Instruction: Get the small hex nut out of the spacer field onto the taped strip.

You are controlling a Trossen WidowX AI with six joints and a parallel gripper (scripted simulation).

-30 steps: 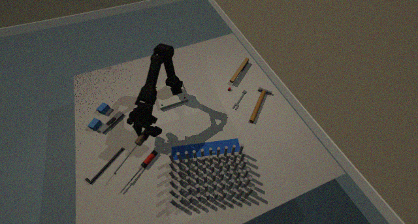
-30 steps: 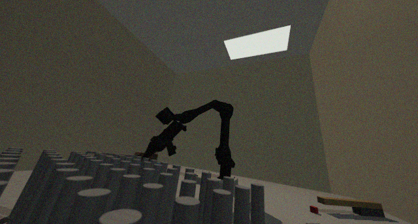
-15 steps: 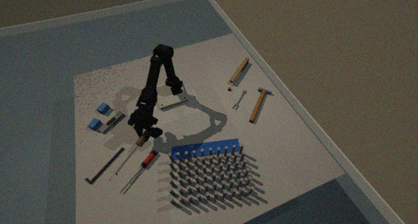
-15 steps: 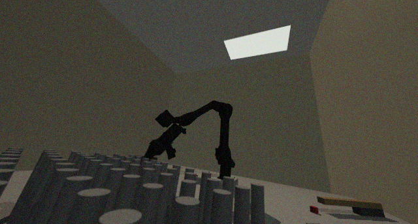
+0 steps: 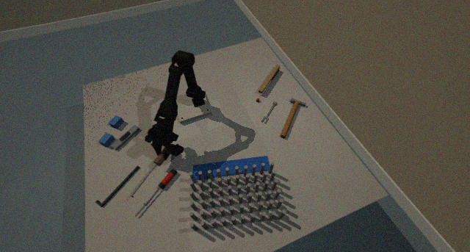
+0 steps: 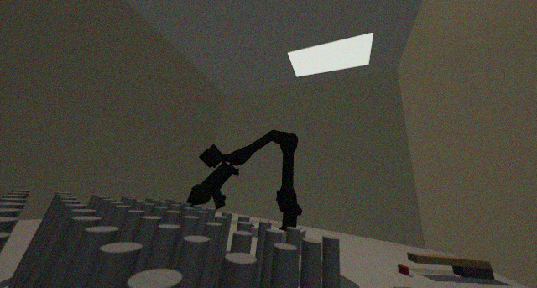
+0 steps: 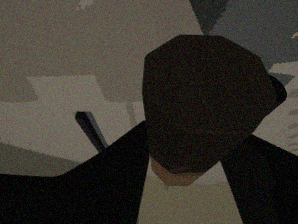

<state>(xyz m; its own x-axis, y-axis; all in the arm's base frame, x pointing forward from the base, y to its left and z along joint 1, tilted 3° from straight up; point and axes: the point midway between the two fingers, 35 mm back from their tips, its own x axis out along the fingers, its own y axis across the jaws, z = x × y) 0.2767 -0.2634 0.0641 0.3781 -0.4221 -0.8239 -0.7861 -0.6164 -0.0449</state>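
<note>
Now: the hook tool 60 mm ahead of my gripper tip and 80 mm to the right of it. From my gripper tip the other things lie so: red cube (170 mm behind, 620 mm to the left, 50 mm below); then grey bar (230 mm behind, 160 mm to the right, 40 mm below); then blue taped strip (160 mm ahead, 300 mm to the left, 60 mm below).
</note>
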